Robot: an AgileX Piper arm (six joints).
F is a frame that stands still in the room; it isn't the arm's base.
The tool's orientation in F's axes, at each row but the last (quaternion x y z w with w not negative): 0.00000, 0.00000, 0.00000, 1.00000; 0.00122, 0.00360, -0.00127, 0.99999; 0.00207, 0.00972, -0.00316, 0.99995; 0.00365, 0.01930, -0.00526, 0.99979; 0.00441, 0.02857, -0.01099, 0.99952; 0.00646, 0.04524, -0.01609, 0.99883; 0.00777, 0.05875, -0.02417, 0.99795; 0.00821, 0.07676, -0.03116, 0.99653; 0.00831, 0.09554, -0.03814, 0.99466; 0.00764, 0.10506, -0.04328, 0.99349; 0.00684, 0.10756, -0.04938, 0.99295
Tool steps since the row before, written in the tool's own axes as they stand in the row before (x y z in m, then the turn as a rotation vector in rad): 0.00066, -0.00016, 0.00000, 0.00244, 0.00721, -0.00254; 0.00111, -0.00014, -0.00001, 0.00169, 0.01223, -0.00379; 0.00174, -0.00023, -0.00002, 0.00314, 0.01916, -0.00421; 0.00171, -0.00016, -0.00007, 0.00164, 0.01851, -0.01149; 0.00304, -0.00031, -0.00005, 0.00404, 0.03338, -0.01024; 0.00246, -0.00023, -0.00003, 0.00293, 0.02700, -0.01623; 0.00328, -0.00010, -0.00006, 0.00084, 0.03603, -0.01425; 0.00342, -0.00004, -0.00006, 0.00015, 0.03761, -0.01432; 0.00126, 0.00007, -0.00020, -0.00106, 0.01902, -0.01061; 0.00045, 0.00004, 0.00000, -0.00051, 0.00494, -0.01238; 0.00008, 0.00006, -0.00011, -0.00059, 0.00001, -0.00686
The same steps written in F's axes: 0.00066, -0.00016, 0.00000, 0.00244, 0.00721, -0.00254; 0.00111, -0.00014, -0.00002, 0.00169, 0.01223, -0.00377; 0.00174, -0.00024, -0.00005, 0.00318, 0.01916, -0.00419; 0.00170, -0.00018, -0.00014, 0.00139, 0.01858, -0.01141; 0.00302, -0.00038, -0.00023, 0.00419, 0.03338, -0.01018; 0.00244, -0.00031, -0.00026, 0.00234, 0.02712, -0.01612; 0.00324, -0.00025, -0.00045, 0.00094, 0.03621, -0.01379; 0.00336, -0.00025, -0.00058, 0.00035, 0.03783, -0.01374; 0.00120, -0.00002, -0.00044, -0.00157, 0.01929, -0.01004; 0.00044, 0.00000, -0.00009, -0.00264, 0.00526, -0.01197; 0.00006, 0.00005, -0.00012, -0.00203, 0.00023, -0.00657
